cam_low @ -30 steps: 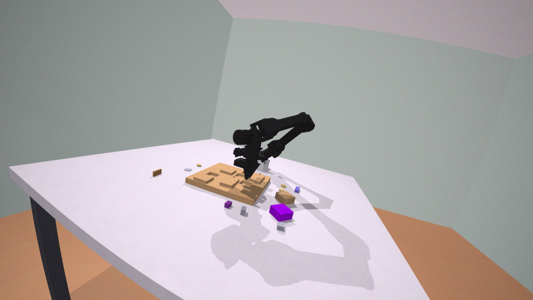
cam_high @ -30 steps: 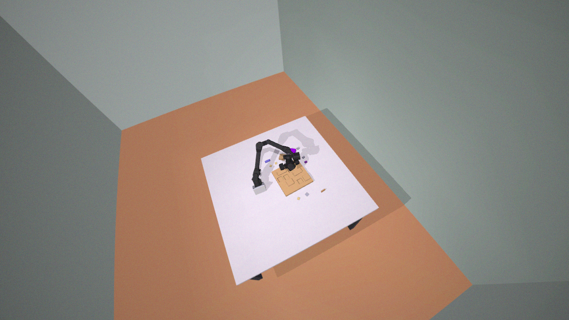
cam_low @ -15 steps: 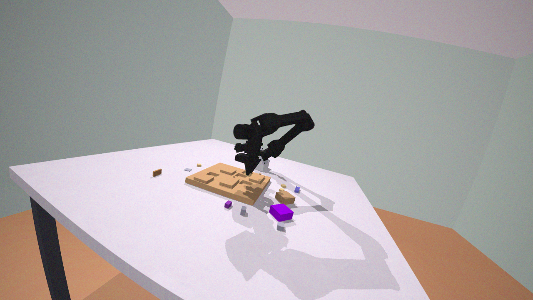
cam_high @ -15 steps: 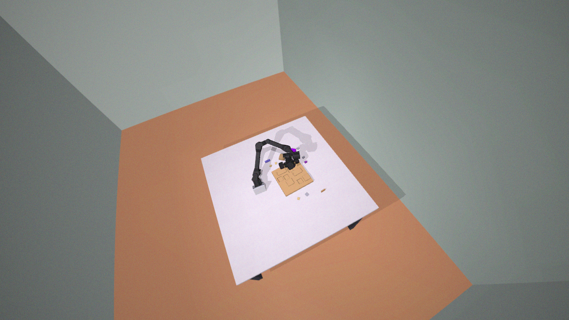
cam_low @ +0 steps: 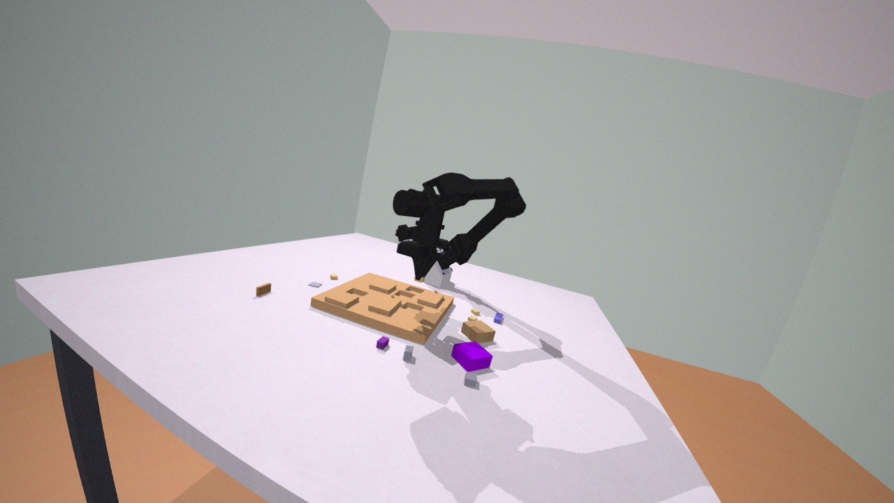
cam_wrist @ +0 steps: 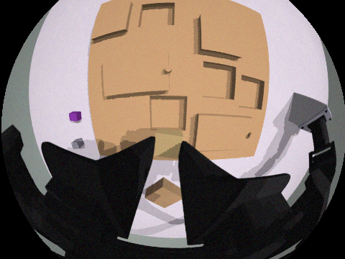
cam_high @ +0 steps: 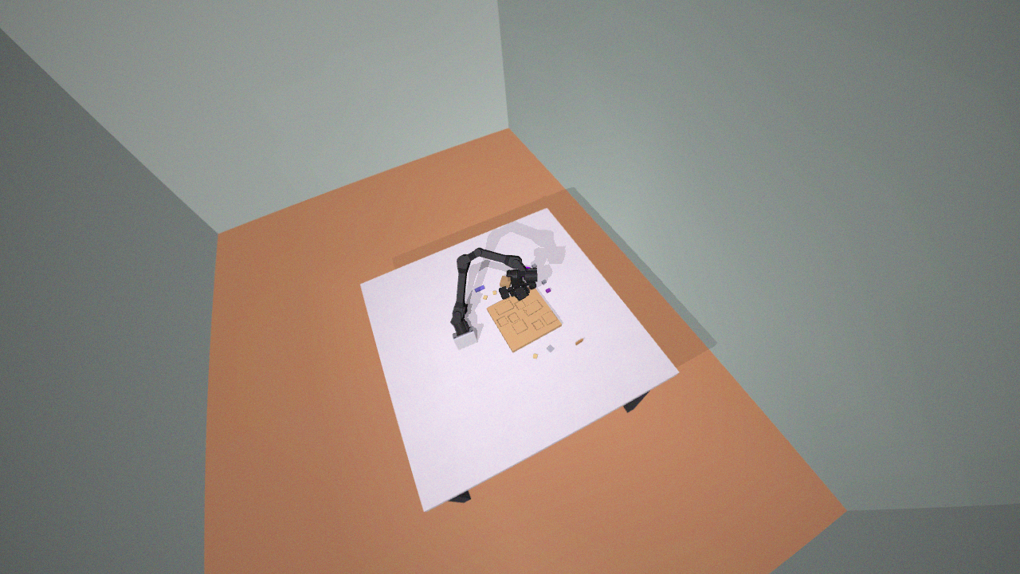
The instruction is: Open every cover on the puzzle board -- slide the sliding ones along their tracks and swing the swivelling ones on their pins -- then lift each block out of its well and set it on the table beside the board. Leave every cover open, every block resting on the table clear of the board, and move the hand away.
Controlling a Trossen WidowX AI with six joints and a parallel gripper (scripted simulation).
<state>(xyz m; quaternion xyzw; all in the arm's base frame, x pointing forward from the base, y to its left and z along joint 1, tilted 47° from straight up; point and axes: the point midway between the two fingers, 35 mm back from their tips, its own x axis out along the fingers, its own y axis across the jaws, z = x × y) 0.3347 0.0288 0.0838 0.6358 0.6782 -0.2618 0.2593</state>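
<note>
The grey tile lies 60 mm ahead of my gripper tip, 290 mm to the right of it and 100 mm below it. Also, from my gripper tip: large purple block 110 mm ahead, 200 mm to the left, 90 mm below; small purple cube 180 mm ahead, 30 mm to the left, 90 mm below; brown box 20 mm behind, 180 mm to the left, 90 mm below.
</note>
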